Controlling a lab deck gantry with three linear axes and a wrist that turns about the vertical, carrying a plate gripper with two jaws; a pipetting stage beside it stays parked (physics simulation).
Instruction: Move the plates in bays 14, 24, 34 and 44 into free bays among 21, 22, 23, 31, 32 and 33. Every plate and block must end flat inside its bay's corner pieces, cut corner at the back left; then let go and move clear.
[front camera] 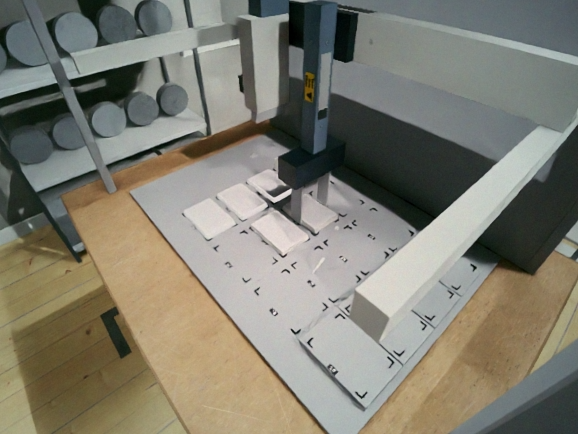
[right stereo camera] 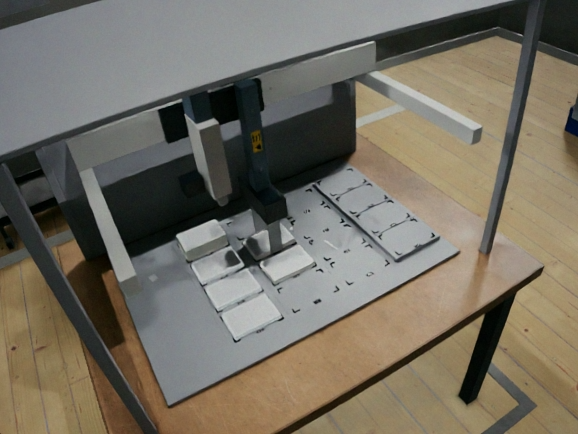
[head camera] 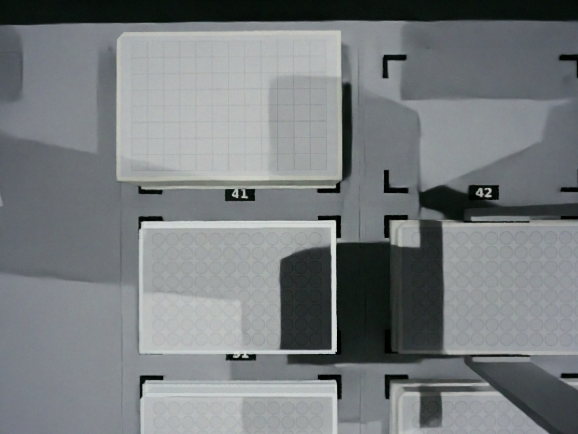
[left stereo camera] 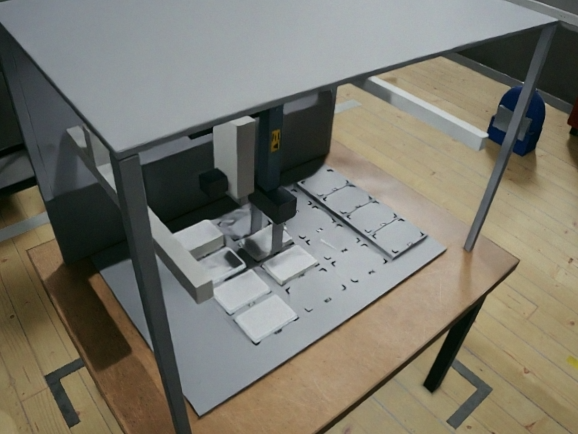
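Pixels of known places: gripper, fingertip midpoint: point(front camera: 309, 212) point(right stereo camera: 269, 241) point(head camera: 492, 286) point(left stereo camera: 266, 241); robot's base, origin of the base link: point(front camera: 183, 214) point(right stereo camera: 236, 341) point(left stereo camera: 255, 344).
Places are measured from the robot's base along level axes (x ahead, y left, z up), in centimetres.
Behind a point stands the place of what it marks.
Observation:
My gripper point(front camera: 310, 212) {x 22.8, y 25.7, z 0.9 cm} point(head camera: 500, 289) {x 22.8, y 25.7, z 0.9 cm} point(left stereo camera: 265, 242) {x 22.8, y 25.7, z 0.9 cm} point(right stereo camera: 266, 241) {x 22.8, y 25.7, z 0.9 cm} is low at bay 32, its jaws against the front and back sides of a white plate point(front camera: 320, 216) {x 26.6, y 25.9, z 1.9 cm} point(head camera: 500, 300) {x 22.9, y 24.9, z 1.7 cm}. That plate is level, at or very near the deck; its right end is outside the head view. Other white plates lie in bay 31 point(head camera: 200, 265) {x 4.1, y 27.2, z 1.4 cm} point(right stereo camera: 217, 265) {x 6.2, y 24.8, z 1.4 cm}, bay 21 point(front camera: 242, 201) {x 7.7, y 14.4, z 1.4 cm} point(head camera: 200, 415) {x 4.0, y 17.7, z 1.4 cm} point(left stereo camera: 242, 291) {x 6.3, y 14.1, z 1.4 cm}, bay 22 point(front camera: 280, 231) {x 23.5, y 14.9, z 1.4 cm} point(left stereo camera: 290, 263) {x 22.5, y 14.5, z 1.5 cm} point(right stereo camera: 288, 263) {x 22.8, y 14.3, z 1.4 cm} and bay 11 point(front camera: 209, 218) {x 7.6, y 3.9, z 1.4 cm} point(left stereo camera: 266, 317) {x 6.1, y 3.9, z 1.5 cm} point(right stereo camera: 251, 316) {x 6.2, y 3.6, z 1.4 cm}. Bays 14 to 44 on the raised strip point(left stereo camera: 395, 232) {x 55.9, y 5.7, z 1.4 cm} point(right stereo camera: 402, 232) {x 55.7, y 6.2, z 1.5 cm} hold no plates.
A thicker block point(head camera: 200, 110) {x 4.8, y 36.1, z 4.2 cm} point(left stereo camera: 200, 237) {x 6.9, y 34.9, z 4.2 cm} point(right stereo camera: 202, 237) {x 6.4, y 34.9, z 4.2 cm} stands in bay 41, behind bay 31. The parked pipetting stage point(front camera: 265, 70) point(left stereo camera: 233, 157) point(right stereo camera: 210, 160) hangs left of the gripper. A thin white stick point(front camera: 318, 265) {x 37.0, y 14.9, z 0.5 cm} shows among the middle bays. A dark wall point(front camera: 380, 165) {x 25.6, y 52.0, z 5.8 cm} stands behind the deck.

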